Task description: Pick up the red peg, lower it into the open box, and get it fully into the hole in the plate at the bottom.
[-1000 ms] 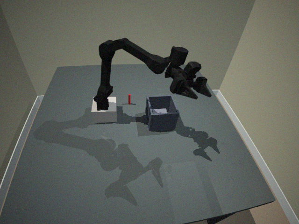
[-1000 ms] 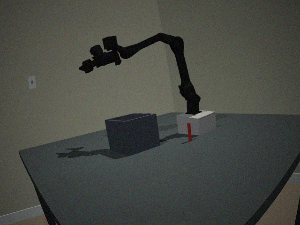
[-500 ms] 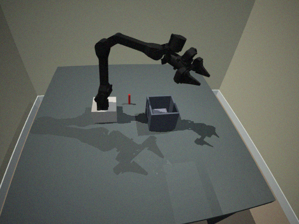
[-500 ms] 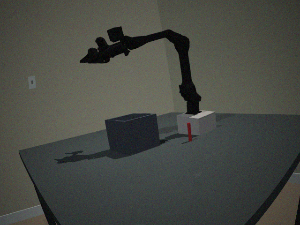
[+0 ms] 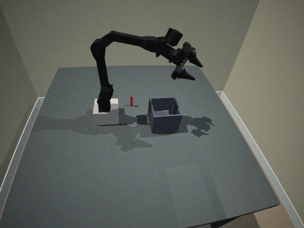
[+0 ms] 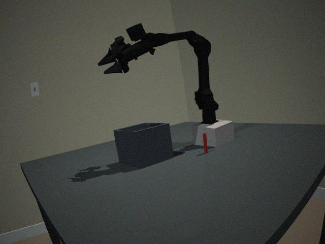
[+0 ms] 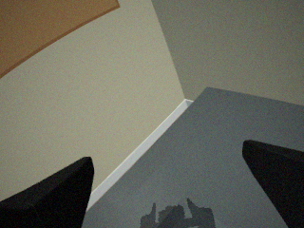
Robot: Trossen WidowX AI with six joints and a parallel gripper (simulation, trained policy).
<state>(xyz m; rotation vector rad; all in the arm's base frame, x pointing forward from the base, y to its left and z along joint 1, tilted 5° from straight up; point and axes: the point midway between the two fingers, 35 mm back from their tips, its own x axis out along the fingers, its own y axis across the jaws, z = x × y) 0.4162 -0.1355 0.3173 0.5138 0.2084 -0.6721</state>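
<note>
Right now the red peg is 350 mm below my gripper tip, 280 mm behind it and 230 mm to the left of it. Also, from my gripper tip: plate: 340 mm below, 110 mm behind, 60 mm to the left.
</note>
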